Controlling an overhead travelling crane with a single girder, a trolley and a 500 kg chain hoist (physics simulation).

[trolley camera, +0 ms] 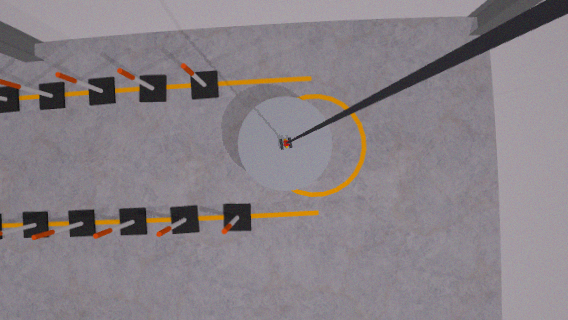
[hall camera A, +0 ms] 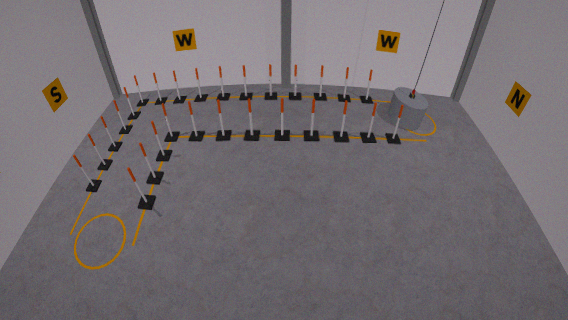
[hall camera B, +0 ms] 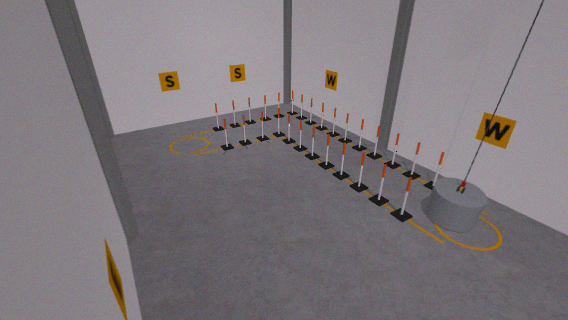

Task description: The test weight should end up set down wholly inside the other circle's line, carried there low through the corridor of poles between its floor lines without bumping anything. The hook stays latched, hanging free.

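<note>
The test weight [hall camera A: 407, 112] [hall camera B: 456, 210] [trolley camera: 285, 172], a grey cylinder, hangs upright and low over the left part of the near circle [hall camera A: 435, 125] [hall camera B: 500, 237] [trolley camera: 365, 144]. Its shadow lies to its left in the trolley view. The hook [hall camera A: 413, 94] [hall camera B: 462, 187] [trolley camera: 285, 143] is at the weight's top centre and holds it; its latch is too small to judge. The chain runs up at a slant. The other circle [hall camera A: 125, 237] [hall camera B: 190, 153] lies at the corridor's far end and does not show in the trolley view.
The corridor's end poles [trolley camera: 237, 217] [trolley camera: 204, 84] stand left of the weight in the trolley view, on either side. Floor lines [trolley camera: 285, 215] [trolley camera: 270, 80] run past them. The corridor follows the W wall and bends at the corner [hall camera A: 143, 102] near the S wall.
</note>
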